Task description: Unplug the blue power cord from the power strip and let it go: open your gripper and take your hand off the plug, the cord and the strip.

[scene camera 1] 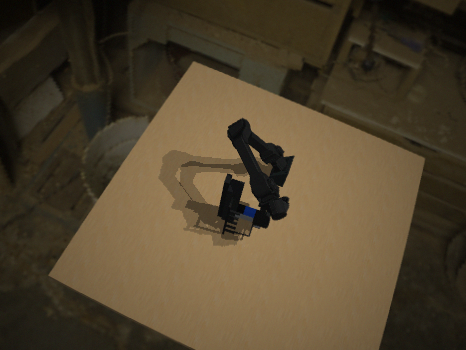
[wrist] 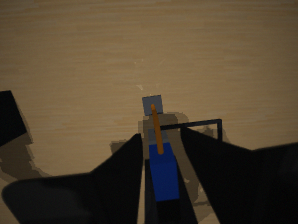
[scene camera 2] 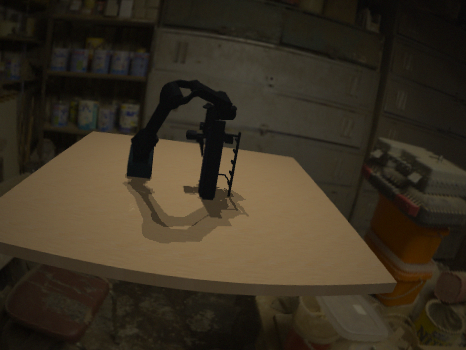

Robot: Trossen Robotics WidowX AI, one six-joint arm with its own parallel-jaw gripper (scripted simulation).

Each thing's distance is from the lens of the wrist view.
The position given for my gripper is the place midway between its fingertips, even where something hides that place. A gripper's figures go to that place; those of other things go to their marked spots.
my gripper [wrist: 160,135]: 0.11 m
blue plug [wrist: 163,167]: 0.13 m
